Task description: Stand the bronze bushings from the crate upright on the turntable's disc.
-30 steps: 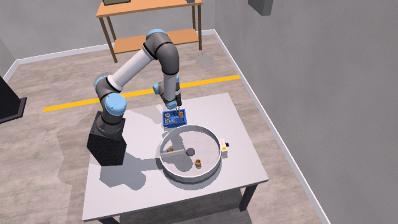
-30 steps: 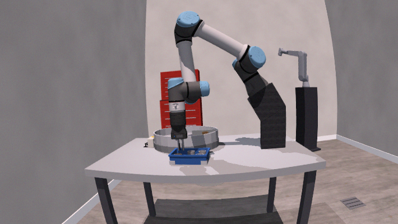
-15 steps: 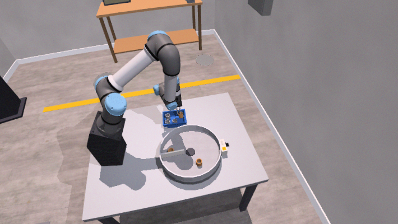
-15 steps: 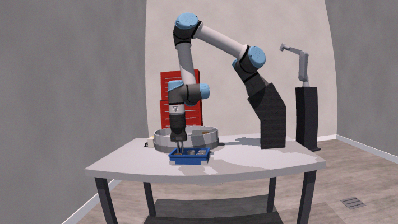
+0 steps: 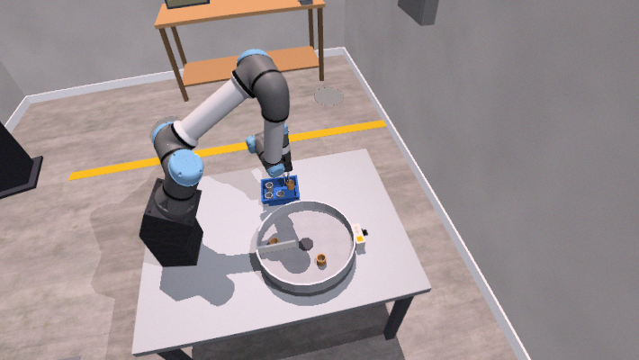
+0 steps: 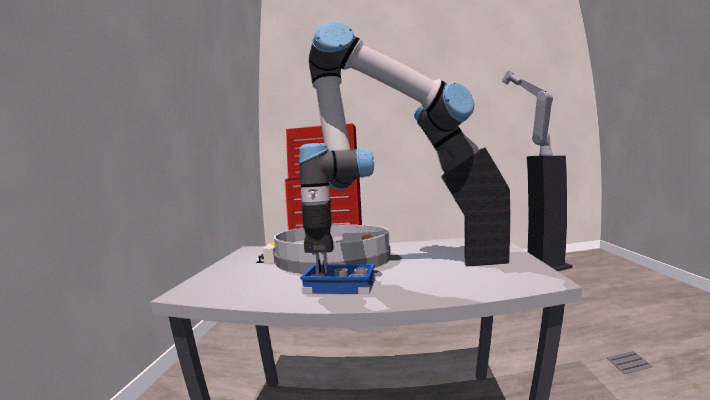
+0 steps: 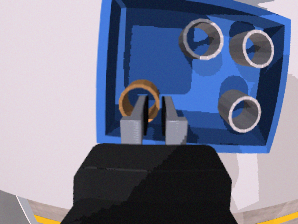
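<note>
Now: the blue crate 50 mm behind my hand, 20 mm to the right of it and 50 mm below it. Also, from my hand: turntable disc 50 mm behind, 380 mm to the right, 20 mm below.
</note>
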